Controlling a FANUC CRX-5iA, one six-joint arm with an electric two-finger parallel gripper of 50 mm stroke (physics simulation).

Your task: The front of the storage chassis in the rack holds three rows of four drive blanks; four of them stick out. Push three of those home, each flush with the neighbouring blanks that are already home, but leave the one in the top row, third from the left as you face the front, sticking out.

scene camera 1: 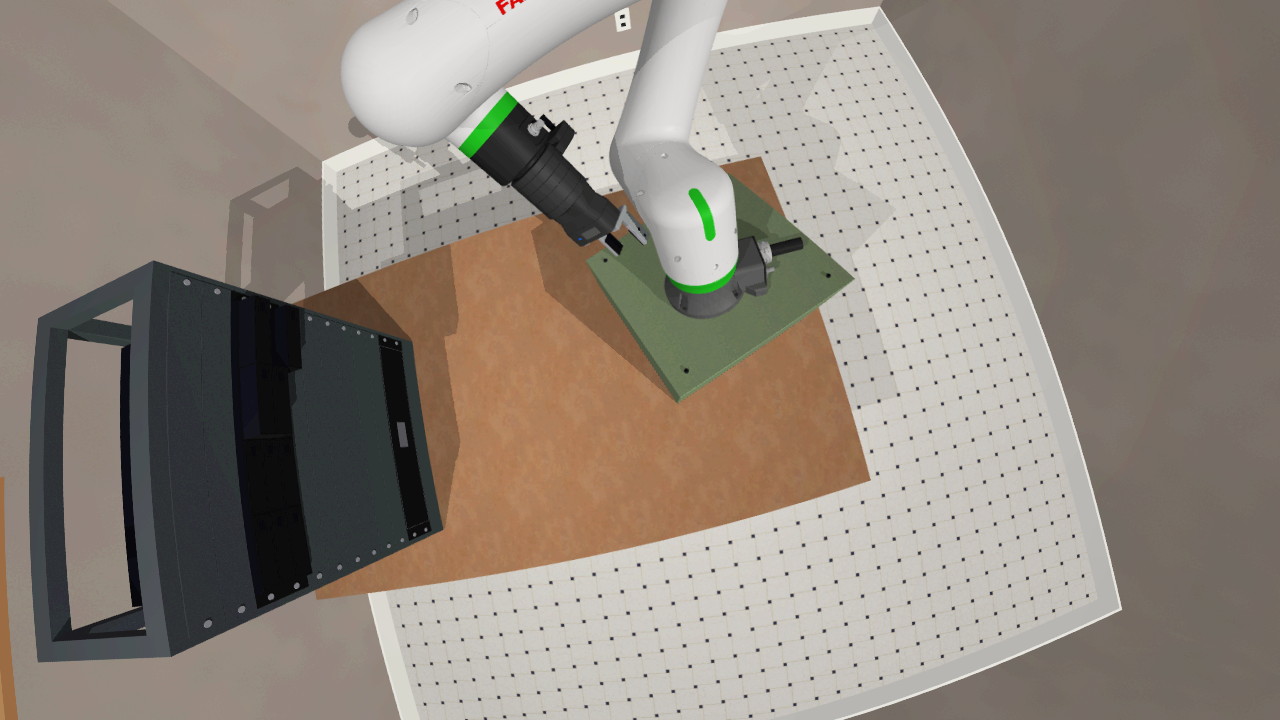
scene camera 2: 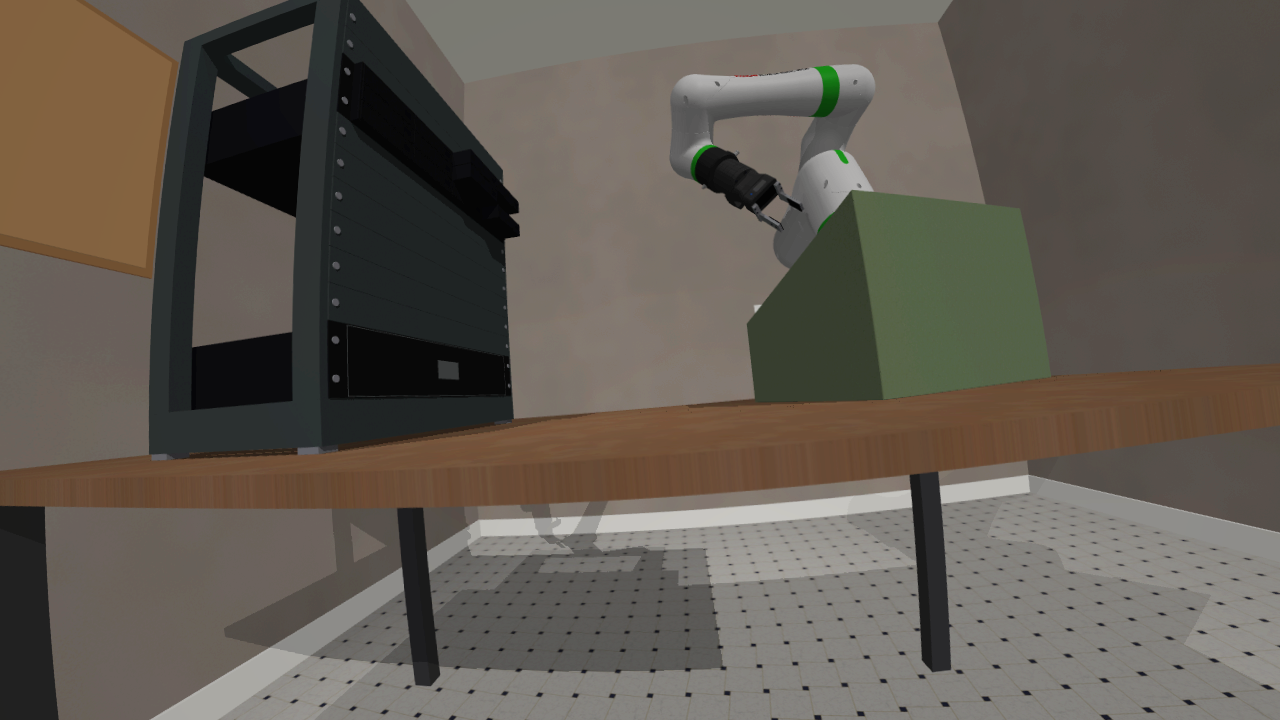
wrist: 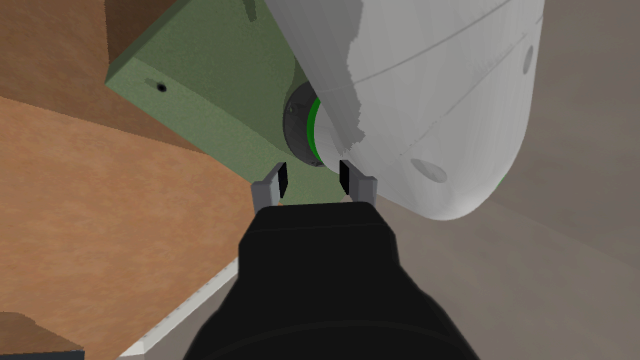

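Pixels of known places: gripper, fingertip midpoint: point(scene camera 1: 632, 245) point(scene camera 2: 791, 217) point(wrist: 313, 172); arm's base at its link origin: point(scene camera 1: 705, 284) point(wrist: 322, 125).
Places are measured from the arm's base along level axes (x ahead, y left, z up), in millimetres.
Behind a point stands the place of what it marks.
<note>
The rack point(scene camera 1: 161, 465) {x 749, y 156, z 360 mm} point(scene camera 2: 308, 268) {x 764, y 383, z -32 mm} stands at the left in both scene views. Its storage chassis point(scene camera 1: 275, 474) {x 732, y 186, z 215 mm} point(scene camera 2: 398, 120) {x 731, y 278, z 222 mm} is a black band high on the front. In scene camera 2 a dark block point(scene camera 2: 466, 171) {x 706, y 129, z 216 mm} juts from the chassis front right of its middle, and two more dark ends, an upper one point(scene camera 2: 503, 194) {x 699, y -8, z 239 mm} and a lower one point(scene camera 2: 506, 223) {x 699, y -18, z 177 mm}, jut at its far right end. Rows and single blanks are too dark and oblique to tell apart. My gripper point(scene camera 1: 629, 241) {x 114, y -52, z 122 mm} point(scene camera 2: 790, 218) {x 114, y -52, z 122 mm} point(wrist: 313, 172) {x 114, y -52, z 122 mm} is open and empty, beside the arm's base, well away from the rack.
The green pedestal point(scene camera 1: 716, 344) {x 15, y 120, z 38 mm} point(scene camera 2: 948, 286) {x -50, y 141, z -88 mm} point(wrist: 215, 65) {x 109, y -123, z -54 mm} carries the arm on the brown table point(scene camera 1: 537, 447) {x 453, y 224, z -242 mm} point(scene camera 2: 626, 456) {x 391, y 504, z -242 mm} point(wrist: 125, 215) {x 399, y 102, z -242 mm}. A black panel with a grey label point(scene camera 1: 392, 394) {x 748, y 33, z -121 mm} point(scene camera 2: 393, 371) {x 746, y 265, z -146 mm} sits low in the rack. The white arm link point(wrist: 425, 100) {x 87, y -127, z 192 mm} stands close beside my fingers.
</note>
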